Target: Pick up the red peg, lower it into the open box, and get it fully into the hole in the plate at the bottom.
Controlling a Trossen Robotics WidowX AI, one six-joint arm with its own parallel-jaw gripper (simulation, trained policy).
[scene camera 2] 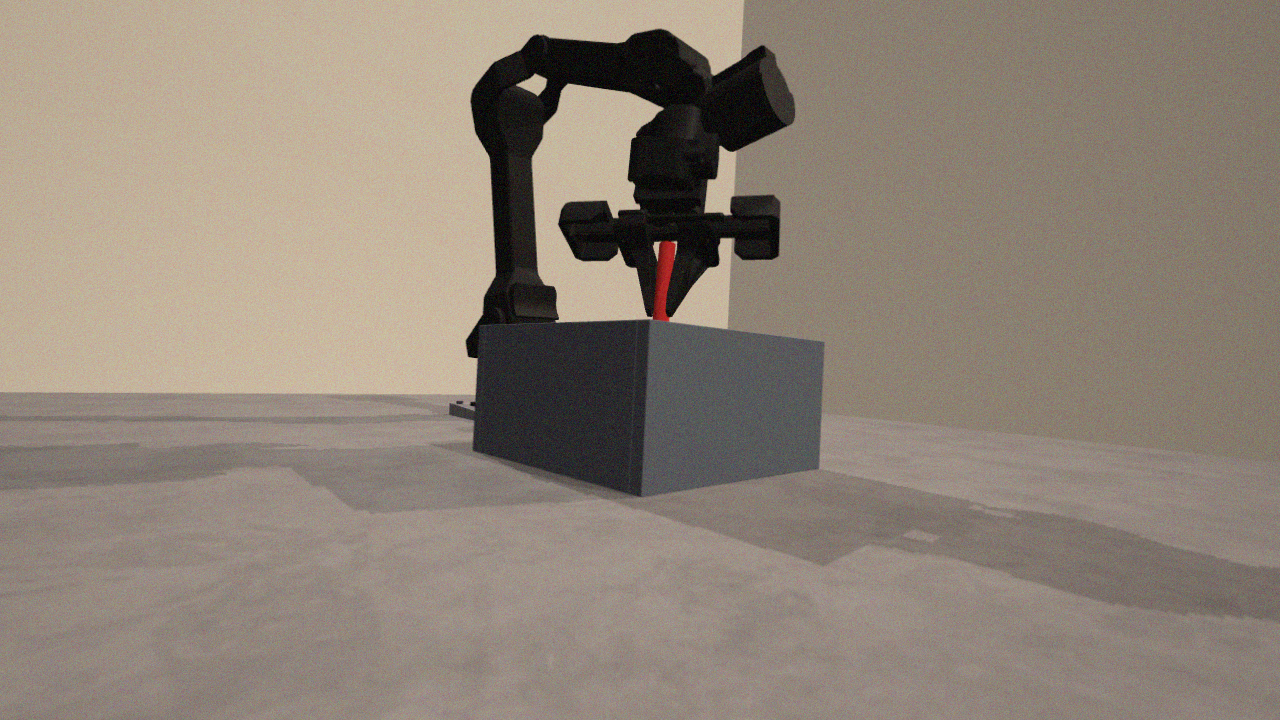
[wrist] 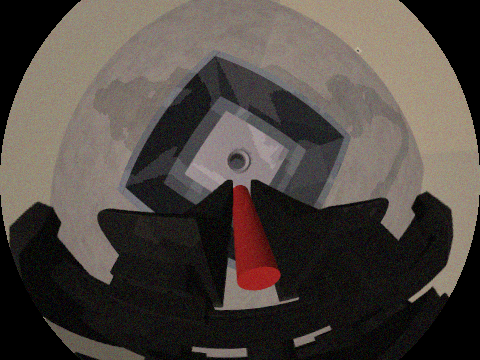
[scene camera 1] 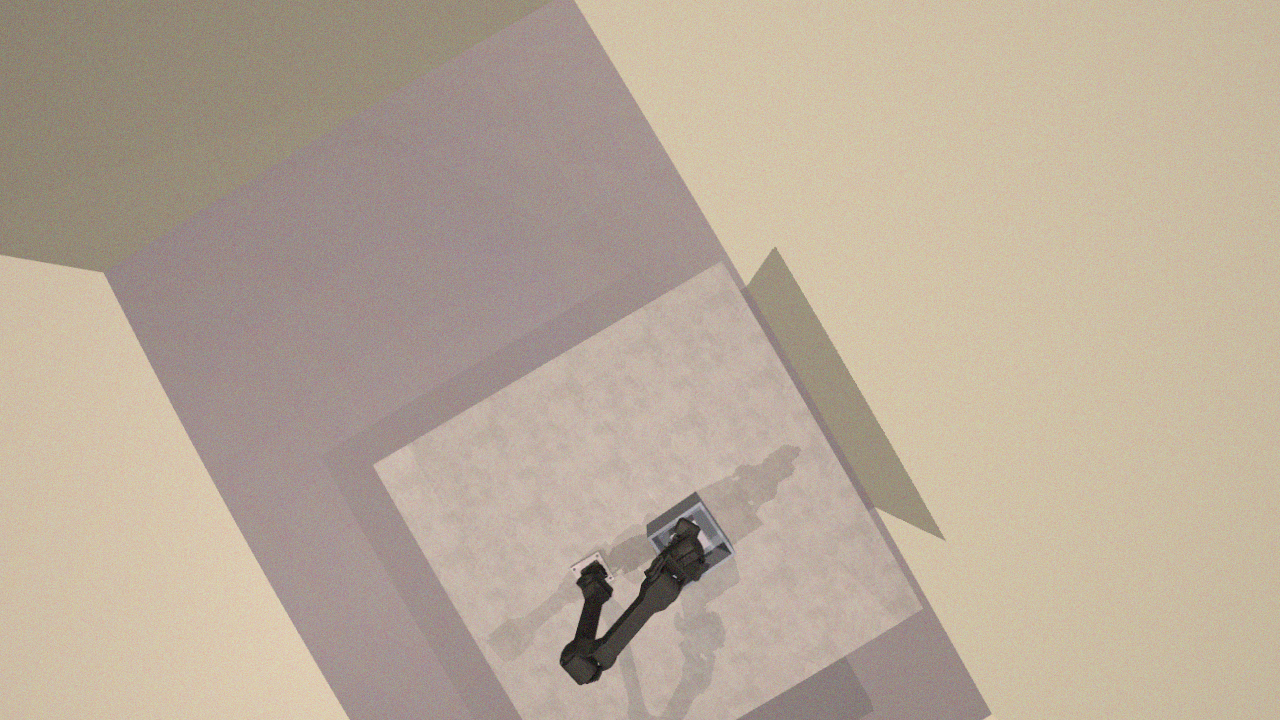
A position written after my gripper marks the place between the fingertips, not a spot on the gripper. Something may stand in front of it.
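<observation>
My gripper (scene camera 2: 658, 314) is visible to me, in scene camera 1 (scene camera 1: 684, 545) and in the wrist view (wrist: 241, 185) as well. I can see a red peg (scene camera 2: 666, 255), which also appears in the wrist view (wrist: 256, 269). There is a grey-blue box (scene camera 2: 646, 407) too, and I find the box again in scene camera 1 (scene camera 1: 720, 550) and in the wrist view (wrist: 154, 181). I see a pale plate (wrist: 231, 138), though scene camera 2 does not show it, since it is hidden by the grey-blue box.
</observation>
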